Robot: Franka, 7 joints.
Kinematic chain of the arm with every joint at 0, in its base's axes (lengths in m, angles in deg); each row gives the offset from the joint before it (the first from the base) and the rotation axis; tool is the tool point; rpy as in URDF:
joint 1: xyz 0 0 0.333 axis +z
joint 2: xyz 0 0 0 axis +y
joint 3: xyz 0 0 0.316 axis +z
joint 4: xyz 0.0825 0 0 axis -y
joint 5: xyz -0.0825 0 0.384 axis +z
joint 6: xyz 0 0 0 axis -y
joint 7: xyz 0.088 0 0 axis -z
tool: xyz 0 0 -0.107 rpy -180 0 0
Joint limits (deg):
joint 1: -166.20..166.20
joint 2: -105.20..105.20
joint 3: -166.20..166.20
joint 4: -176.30..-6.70
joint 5: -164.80..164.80
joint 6: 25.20..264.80
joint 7: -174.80..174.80
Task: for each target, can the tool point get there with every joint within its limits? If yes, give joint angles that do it. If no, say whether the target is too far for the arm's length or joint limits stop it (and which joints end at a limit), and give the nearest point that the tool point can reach.
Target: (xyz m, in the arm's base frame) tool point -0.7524 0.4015 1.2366
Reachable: no: too far | nearest point -0.5195 0.2772 0.9569 | short by 0.385 m
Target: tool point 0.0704 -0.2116 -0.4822
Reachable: no: joint limits stop it (at a limit: joint 2) | nearest point 0.0740 -0.2224 -0.3585 | short by 0.124 m
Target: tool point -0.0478 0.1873 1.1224
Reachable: yes | joints -108.55 3.84 -133.00 -20.82 120.45 186.32 51.48
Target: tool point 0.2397 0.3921 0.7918
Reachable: yes | joints 123.45 41.87 -122.23 -62.44 38.26 51.85 -24.41
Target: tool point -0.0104 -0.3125 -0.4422
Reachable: no: joint limits stop it (at a limit: joint 2) | nearest point -0.0103 -0.3086 -0.3602 | short by 0.082 m
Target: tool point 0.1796 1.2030 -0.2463
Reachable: no: too far | nearest point 0.1144 0.7660 -0.0359 | short by 0.489 m
